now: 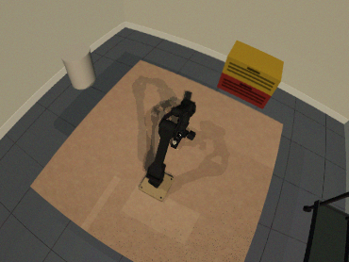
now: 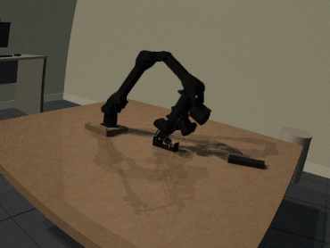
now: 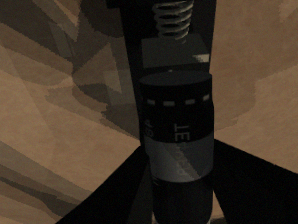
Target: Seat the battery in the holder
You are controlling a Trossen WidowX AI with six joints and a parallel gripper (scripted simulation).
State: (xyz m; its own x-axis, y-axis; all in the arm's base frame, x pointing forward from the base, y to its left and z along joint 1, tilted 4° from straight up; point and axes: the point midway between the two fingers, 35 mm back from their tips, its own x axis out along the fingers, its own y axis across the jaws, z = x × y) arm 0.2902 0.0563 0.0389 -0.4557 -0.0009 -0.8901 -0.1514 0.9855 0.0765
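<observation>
The spring coil is 50 mm ahead of my gripper tip, 10 mm to the left of it and 20 mm below it.
</observation>
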